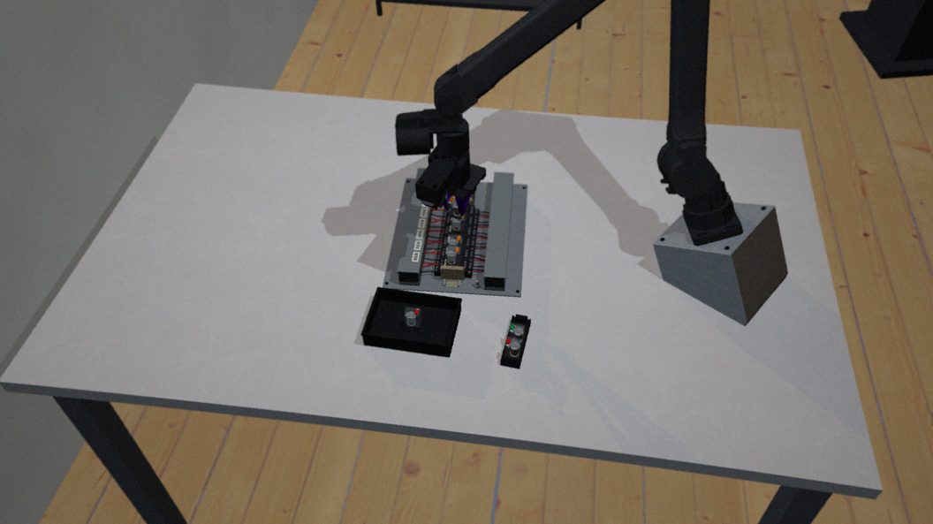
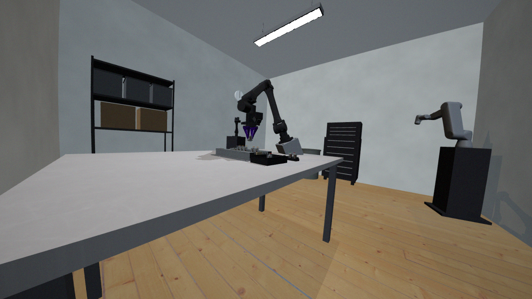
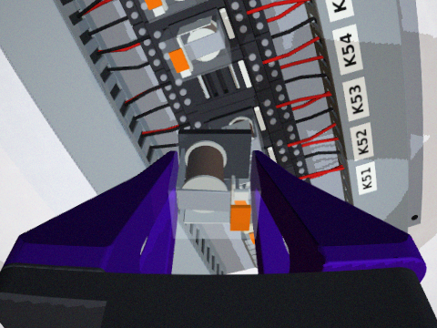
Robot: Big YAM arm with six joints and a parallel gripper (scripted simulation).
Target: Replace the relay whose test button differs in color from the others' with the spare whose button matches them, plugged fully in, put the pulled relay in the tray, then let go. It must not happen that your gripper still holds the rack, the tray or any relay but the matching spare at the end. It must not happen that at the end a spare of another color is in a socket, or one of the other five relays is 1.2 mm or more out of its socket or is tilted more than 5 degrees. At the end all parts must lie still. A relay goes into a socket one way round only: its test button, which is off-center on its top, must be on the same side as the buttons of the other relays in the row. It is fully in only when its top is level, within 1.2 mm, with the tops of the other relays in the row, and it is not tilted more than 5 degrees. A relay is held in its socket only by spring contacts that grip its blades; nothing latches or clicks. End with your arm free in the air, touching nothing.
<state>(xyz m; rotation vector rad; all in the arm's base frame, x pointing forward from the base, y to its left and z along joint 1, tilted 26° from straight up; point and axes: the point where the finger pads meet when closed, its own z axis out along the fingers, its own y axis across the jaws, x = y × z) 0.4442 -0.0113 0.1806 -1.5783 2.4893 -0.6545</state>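
The grey panel is 120 mm below my hand, 50 mm to the right of it and 10 mm behind it.
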